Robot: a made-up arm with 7 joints. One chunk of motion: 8 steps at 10 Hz.
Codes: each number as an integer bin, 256 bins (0 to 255) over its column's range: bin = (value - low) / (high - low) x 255, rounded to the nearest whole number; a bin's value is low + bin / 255 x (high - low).
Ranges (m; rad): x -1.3..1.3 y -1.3..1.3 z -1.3..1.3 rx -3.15..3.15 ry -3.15..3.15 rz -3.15..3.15
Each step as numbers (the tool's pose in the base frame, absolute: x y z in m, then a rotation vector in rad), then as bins.
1 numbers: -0.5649 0.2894 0.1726 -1.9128 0.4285 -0.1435
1 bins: 72 156 144 50 145 122
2 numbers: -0.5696 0.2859 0.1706 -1.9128 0.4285 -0.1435
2 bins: 72 156 144 50 145 122
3 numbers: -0.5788 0.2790 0.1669 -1.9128 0.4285 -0.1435
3 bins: 71 155 144 50 145 122
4 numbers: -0.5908 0.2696 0.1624 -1.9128 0.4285 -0.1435
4 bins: 70 154 143 50 145 122
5 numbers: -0.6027 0.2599 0.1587 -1.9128 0.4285 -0.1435
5 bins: 68 153 143 50 145 122
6 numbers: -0.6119 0.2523 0.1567 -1.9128 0.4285 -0.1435
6 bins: 67 152 143 50 145 122
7 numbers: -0.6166 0.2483 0.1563 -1.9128 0.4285 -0.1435
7 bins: 67 152 143 50 145 122
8 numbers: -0.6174 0.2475 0.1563 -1.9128 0.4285 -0.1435
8 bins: 67 152 143 50 145 122
